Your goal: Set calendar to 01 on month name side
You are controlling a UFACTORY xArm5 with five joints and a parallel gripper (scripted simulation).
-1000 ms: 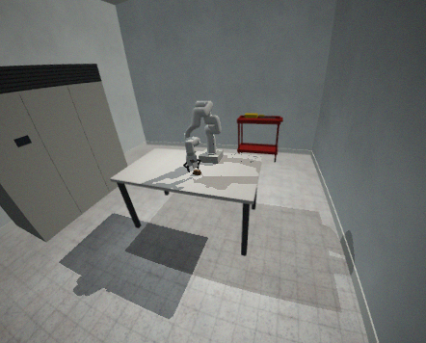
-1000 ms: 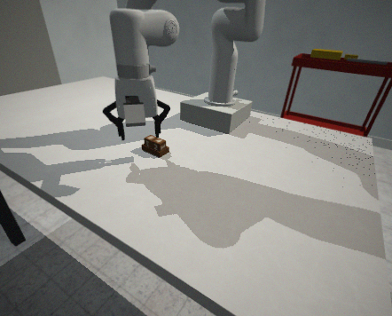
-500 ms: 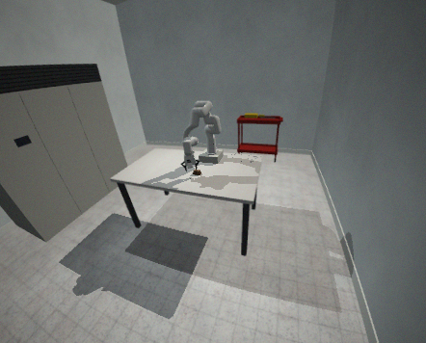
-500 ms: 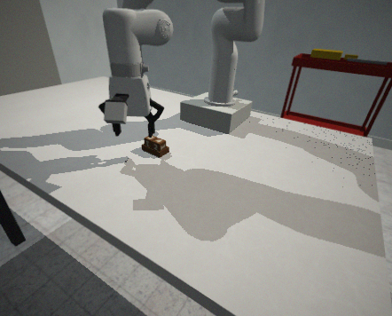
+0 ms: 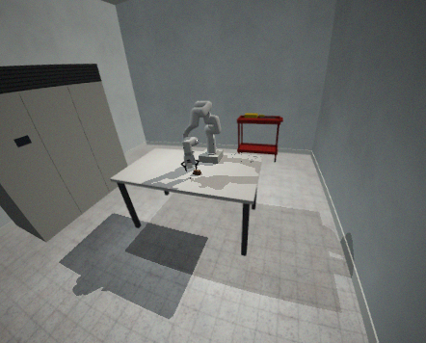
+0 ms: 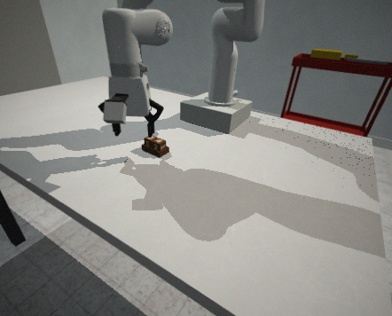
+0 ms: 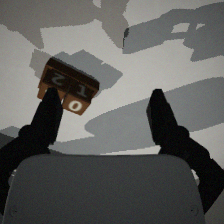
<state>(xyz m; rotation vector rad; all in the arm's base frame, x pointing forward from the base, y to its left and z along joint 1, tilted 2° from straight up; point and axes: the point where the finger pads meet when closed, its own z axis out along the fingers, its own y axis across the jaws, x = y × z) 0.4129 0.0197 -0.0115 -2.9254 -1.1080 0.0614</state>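
Right now my hand is 60 mm past the calendar tray, 60 mm above it and 20 mm to the right of it.
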